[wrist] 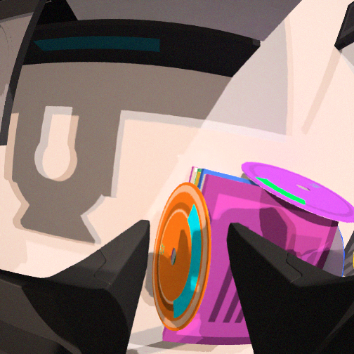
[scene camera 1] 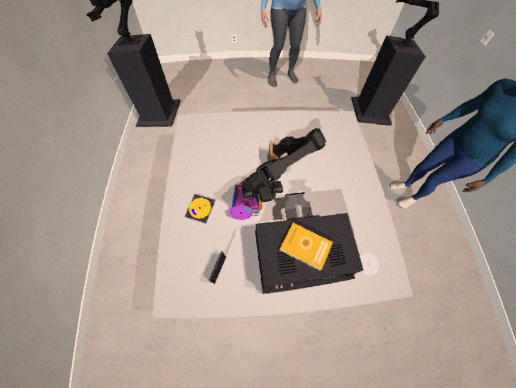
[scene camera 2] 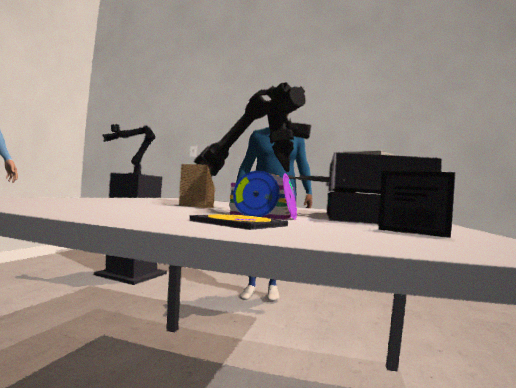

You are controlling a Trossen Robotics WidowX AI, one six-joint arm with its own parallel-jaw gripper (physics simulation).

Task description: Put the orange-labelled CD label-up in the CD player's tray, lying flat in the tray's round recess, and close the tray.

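Frame: origin at the arm's base, x up, y right, z ahead, level; centimetres.
Seen in the pictures: gripper, fingertip midpoint: (scene camera 2: 287, 171); arm's base, link origin: (scene camera 1: 276, 151) (scene camera 2: 199, 177).
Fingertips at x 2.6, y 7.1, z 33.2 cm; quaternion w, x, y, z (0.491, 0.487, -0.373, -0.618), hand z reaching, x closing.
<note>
Offsets run from my fingertips to a thing's middle. "pt": to the spot under its first point.
The orange-labelled CD @(dx -7.0, dy +0.9, dz -4.4 cm) (wrist: 172, 280) (scene camera 1: 260, 204) stands nearly upright on edge against the side of a stack of CD cases. Its label with a cyan arc faces away from the stack. My gripper (wrist: 189, 230) (scene camera 2: 287, 169) is partly open and empty, above the stack and this disc. In the wrist view one fingertip appears on each side of the disc's upper part; the exact height between them is hard to tell. The black CD player (scene camera 1: 270, 245) (scene camera 2: 385, 170) has its tray @(dx -0.6, dy -18.5, dz +7.0 cm) (scene camera 1: 295, 194) (scene camera 2: 315, 178) sticking out. The tray's recess is not clearly visible.
A purple disc @(pt dx -8.5, dy +10.7, dz +3.1 cm) (scene camera 1: 240, 212) (scene camera 2: 289, 197) (wrist: 300, 190) and a blue disc @(pt dx -7.2, dy +14.0, dz -3.8 cm) (scene camera 2: 256, 194) lean on the magenta-topped stack (wrist: 225, 200). A yellow disc @(dx -12.3, dy +33.2, dz +0.4 cm) (scene camera 1: 200, 207) lies on a black case. An orange case @(dx +6.6, dy -19.5, dz +23.7 cm) (scene camera 1: 292, 245) tops the player. A wooden block (scene camera 2: 195, 185) and a black upright panel @(dx -6.6, dy +19.1, dz +32.5 cm) (scene camera 1: 217, 267) (scene camera 2: 417, 204) stand nearby.
</note>
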